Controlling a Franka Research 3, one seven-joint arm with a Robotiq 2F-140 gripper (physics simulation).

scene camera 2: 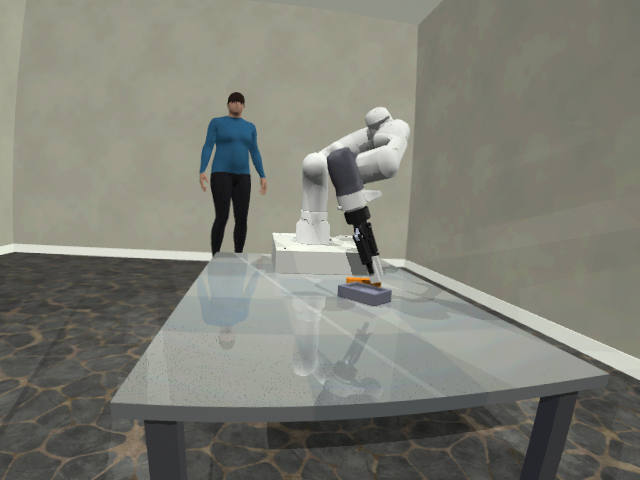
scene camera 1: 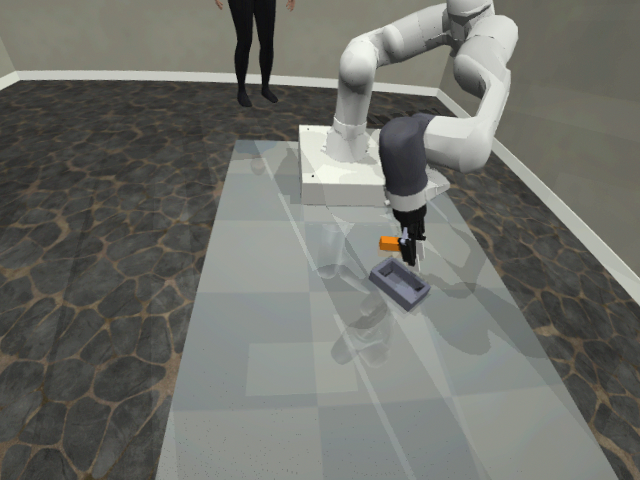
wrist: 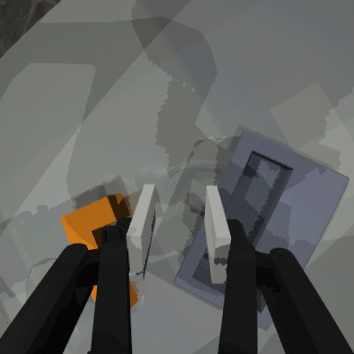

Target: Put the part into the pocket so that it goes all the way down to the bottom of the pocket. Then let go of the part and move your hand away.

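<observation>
The orange L-shaped part [scene camera 1: 388, 243] [scene camera 2: 355, 280] [wrist: 87, 220] is outside the pocket, on the robot-base side of the grey-purple block [scene camera 1: 387, 289] [scene camera 2: 361, 294] [wrist: 312, 215]. The block's recessed pocket shows no part in it. My gripper [scene camera 1: 415, 258] [scene camera 2: 376, 281] [wrist: 179, 203] is partly open, with no part between its pads. In the wrist view the part lies left of the left finger, which hides some of it, and the right finger overlaps the block's left side. Whether the left finger touches the part is hidden.
The glossy table [scene camera 1: 258, 310] [scene camera 2: 248, 361] carries the block and shows reflections and arm shadows. The white robot base [scene camera 1: 341, 193] [scene camera 2: 310, 260] stands at its far end. A person [scene camera 1: 251, 41] [scene camera 2: 232, 149] stands beyond the table.
</observation>
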